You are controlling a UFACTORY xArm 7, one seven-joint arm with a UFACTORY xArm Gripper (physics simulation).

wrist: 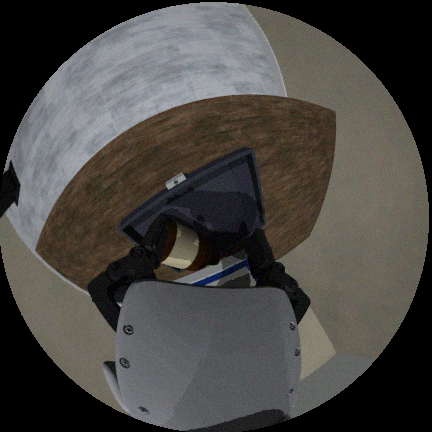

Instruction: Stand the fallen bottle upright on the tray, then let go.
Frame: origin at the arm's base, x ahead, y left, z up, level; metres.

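Seen in the pictures: gripper, fingertip midpoint: (210,232).
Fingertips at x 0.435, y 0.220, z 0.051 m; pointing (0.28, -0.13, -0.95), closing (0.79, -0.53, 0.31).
Pixels of each thing's top centre, then the offset from my fingertips to it. "pt": a spot on its surface instead. Level surfaces: height alone.
- bottle, middle of its top: (193,266) dx -0.056, dy -0.086, dz -0.025 m
- dark blue-grey tray, surface spot: (240,176) pt dx +0.088, dy -0.019, dz -0.099 m
- small light block, surface spot: (176,181) pt dx -0.012, dy +0.028, dz -0.089 m
- blue stripe, surface spot: (222,274) pt dx -0.040, dy -0.260, dz -0.062 m
- brown table, its level: dz -0.104 m
The bottle (184,247), brown with a cream label, lies on its side at the near part of the dark tray, its neck end toward the right in the wrist view. The dark blue-grey tray (240,176) has a raised rim and lies on the brown table. My gripper (210,232) is open, with nothing gripped. Its left finger is in front of the bottle's base end and hides part of it; its right finger is well to the right of the neck. I cannot tell whether the left finger touches the bottle. The gripper body hides the near side of the scene.
A small light block (176,181) sits against the tray's far outer side. A white and grey object with a blue stripe (222,274) shows just below the bottle, partly hidden by the gripper body. The brown table (295,140) ends at the right. A dark object (9,188) shows at the far left.
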